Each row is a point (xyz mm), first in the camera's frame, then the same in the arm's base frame.
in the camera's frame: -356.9 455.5 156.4
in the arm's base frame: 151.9 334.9 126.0
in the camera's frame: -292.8 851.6 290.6
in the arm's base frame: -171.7 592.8 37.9
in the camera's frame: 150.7 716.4 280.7
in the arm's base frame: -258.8 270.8 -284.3
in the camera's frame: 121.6 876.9 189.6
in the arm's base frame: -408.2 311.1 -179.5
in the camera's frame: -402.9 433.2 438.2
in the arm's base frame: 274.4 532.1 -41.6
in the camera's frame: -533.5 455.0 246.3
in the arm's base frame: 257.8 490.8 187.2
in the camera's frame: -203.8 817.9 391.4
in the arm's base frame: -153.3 591.7 -99.5
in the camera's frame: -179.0 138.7 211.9
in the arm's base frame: 356.2 107.9 -78.5
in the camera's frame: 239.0 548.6 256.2
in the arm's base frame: -163.8 118.8 -350.8
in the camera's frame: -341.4 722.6 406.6
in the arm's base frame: -6.8 628.1 -25.6
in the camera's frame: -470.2 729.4 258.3
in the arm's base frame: 1.4 606.3 169.5
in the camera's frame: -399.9 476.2 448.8
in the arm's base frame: 239.9 559.7 -45.6
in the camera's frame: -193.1 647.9 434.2
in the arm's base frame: -1.9 525.2 -158.8
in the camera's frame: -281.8 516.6 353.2
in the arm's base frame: 124.7 453.2 -56.6
